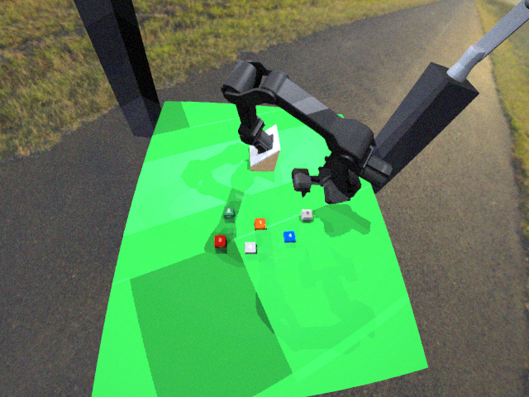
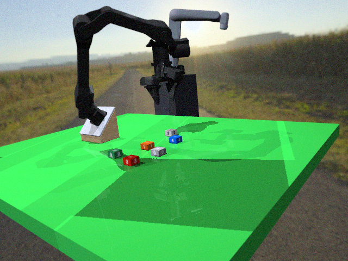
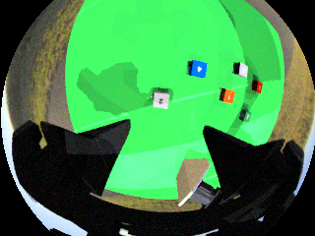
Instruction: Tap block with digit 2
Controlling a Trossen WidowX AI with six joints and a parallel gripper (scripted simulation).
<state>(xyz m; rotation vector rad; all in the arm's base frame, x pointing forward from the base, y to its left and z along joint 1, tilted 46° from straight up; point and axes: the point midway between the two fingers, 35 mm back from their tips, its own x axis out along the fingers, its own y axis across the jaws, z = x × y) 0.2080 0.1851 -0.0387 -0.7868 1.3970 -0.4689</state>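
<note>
My gripper tip is now 110 mm above the white block and 10 mm to the right of it. Round my gripper tip: orange 1 block 150 mm to the right, 110 mm below, 60 mm ahead; then grey block 170 mm to the right, 140 mm ahead, 110 mm below; then blue 4 block 110 mm below, 90 mm ahead, 50 mm to the right.
</note>
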